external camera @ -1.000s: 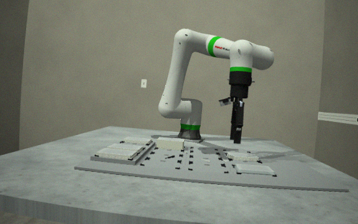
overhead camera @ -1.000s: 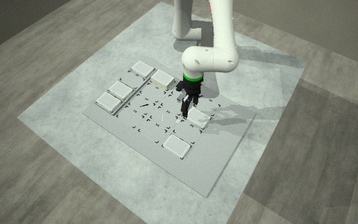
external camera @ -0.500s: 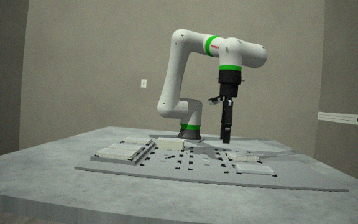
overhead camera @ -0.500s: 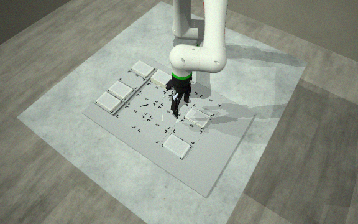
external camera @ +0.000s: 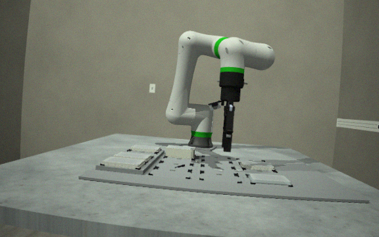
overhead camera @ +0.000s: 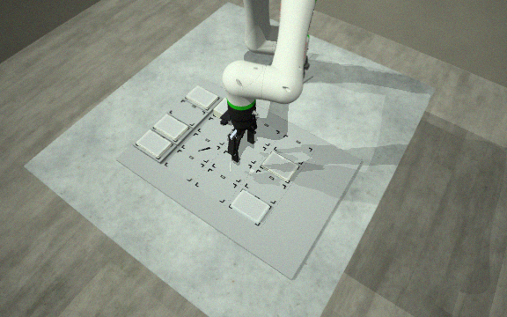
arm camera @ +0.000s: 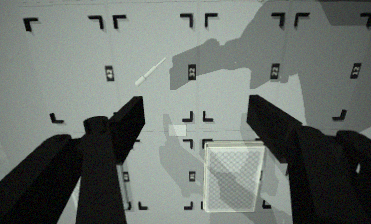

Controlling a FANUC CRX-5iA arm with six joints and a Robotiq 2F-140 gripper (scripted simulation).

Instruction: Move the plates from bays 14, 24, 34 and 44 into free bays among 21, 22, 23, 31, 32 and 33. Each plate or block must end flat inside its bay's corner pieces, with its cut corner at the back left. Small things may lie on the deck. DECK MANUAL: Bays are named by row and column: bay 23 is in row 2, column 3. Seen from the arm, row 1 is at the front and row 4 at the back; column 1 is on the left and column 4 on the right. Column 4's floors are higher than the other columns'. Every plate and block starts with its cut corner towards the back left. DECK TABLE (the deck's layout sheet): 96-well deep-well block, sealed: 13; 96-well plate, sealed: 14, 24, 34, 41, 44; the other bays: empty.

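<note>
Now: the thin black stick 5 cm ahead of my hand, 17 cm to the right of it and 9 cm below it. Round my hand: sealed deep-well block (17 cm behind, 19 cm to the right, 8 cm below); then plate (15 cm ahead, 14 cm to the left, 9 cm below); then white tip (5 cm ahead, 3 cm to the right, 9 cm below).
</note>
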